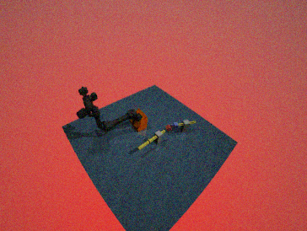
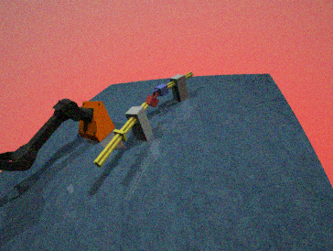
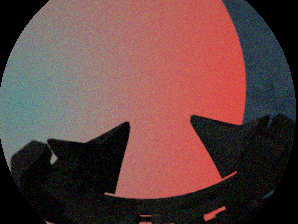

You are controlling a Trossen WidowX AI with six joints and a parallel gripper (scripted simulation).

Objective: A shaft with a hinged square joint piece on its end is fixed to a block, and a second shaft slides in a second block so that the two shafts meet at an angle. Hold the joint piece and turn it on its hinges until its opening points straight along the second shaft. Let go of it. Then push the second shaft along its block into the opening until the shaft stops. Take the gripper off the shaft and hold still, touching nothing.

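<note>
The red square joint piece lies 45 cm ahead of my gripper tip, 57 cm to the left of it and 36 cm below it.
</note>
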